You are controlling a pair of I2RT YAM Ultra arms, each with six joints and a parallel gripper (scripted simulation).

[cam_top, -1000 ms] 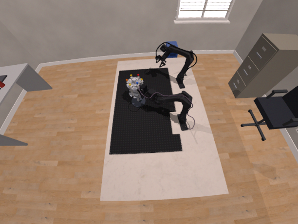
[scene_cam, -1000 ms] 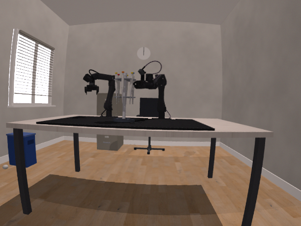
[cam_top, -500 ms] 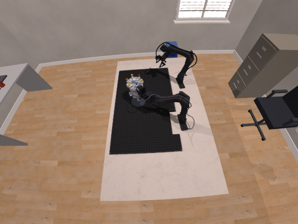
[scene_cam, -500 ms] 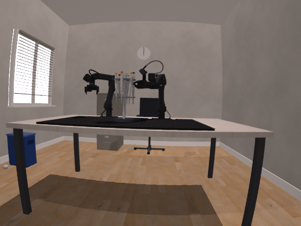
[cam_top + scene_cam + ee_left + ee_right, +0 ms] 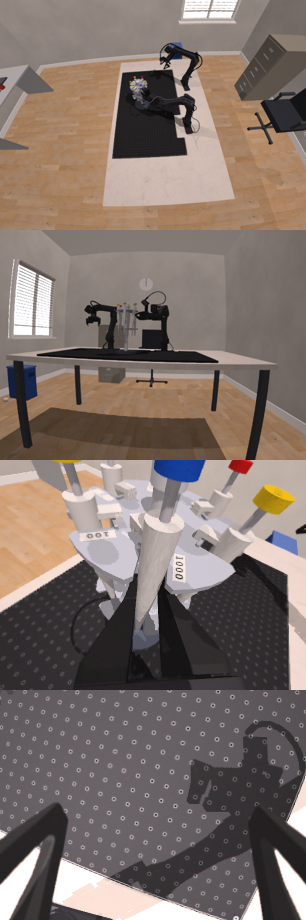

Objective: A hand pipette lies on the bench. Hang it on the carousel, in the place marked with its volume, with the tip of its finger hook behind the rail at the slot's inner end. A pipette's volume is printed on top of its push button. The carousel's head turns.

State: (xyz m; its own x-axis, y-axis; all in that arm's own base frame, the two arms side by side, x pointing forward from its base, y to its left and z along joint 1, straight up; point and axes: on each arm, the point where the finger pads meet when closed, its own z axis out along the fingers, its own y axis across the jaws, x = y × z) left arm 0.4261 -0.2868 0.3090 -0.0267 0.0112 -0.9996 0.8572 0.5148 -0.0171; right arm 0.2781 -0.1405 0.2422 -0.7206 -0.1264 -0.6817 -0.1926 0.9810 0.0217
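Now: left hand 10 mm short of the hand pipette and 30 mm above it.
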